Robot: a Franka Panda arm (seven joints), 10 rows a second.
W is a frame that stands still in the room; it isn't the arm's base.
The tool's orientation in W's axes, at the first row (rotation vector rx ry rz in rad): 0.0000, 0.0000, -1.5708
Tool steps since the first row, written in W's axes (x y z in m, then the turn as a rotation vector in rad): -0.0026, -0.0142, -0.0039, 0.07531, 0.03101, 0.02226; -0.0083, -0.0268, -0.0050, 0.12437, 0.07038, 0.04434; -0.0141, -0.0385, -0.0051, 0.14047, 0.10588, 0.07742; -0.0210, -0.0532, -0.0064, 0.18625, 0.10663, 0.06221; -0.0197, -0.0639, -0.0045, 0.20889, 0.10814, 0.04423; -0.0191, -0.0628, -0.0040, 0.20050, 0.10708, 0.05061; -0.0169, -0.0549, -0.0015, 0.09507, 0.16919, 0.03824; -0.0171, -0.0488, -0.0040, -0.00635, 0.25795, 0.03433; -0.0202, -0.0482, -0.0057, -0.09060, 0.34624, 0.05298; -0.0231, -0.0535, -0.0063, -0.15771, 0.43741, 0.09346; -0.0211, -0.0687, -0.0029, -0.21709, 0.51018, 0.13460; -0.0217, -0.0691, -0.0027, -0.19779, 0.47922, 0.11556; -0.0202, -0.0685, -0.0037, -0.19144, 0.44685, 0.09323
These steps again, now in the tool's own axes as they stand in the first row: 0.0142, -0.0026, -0.0039, -0.03101, 0.07531, 0.02226; 0.0268, -0.0083, -0.0050, -0.07038, 0.12437, 0.04434; 0.0385, -0.0141, -0.0051, -0.10588, 0.14047, 0.07742; 0.0532, -0.0210, -0.0064, -0.10663, 0.18625, 0.06221; 0.0639, -0.0197, -0.0045, -0.10814, 0.20889, 0.04423; 0.0628, -0.0191, -0.0040, -0.10708, 0.20050, 0.05061; 0.0549, -0.0169, -0.0015, -0.16919, 0.09507, 0.03824; 0.0488, -0.0171, -0.0040, -0.25795, -0.00635, 0.03433; 0.0482, -0.0202, -0.0057, -0.34624, -0.09060, 0.05298; 0.0535, -0.0231, -0.0063, -0.43741, -0.15771, 0.09346; 0.0687, -0.0211, -0.0029, -0.51018, -0.21709, 0.13460; 0.0691, -0.0217, -0.0027, -0.47922, -0.19779, 0.11556; 0.0685, -0.0202, -0.0037, -0.44685, -0.19144, 0.09323
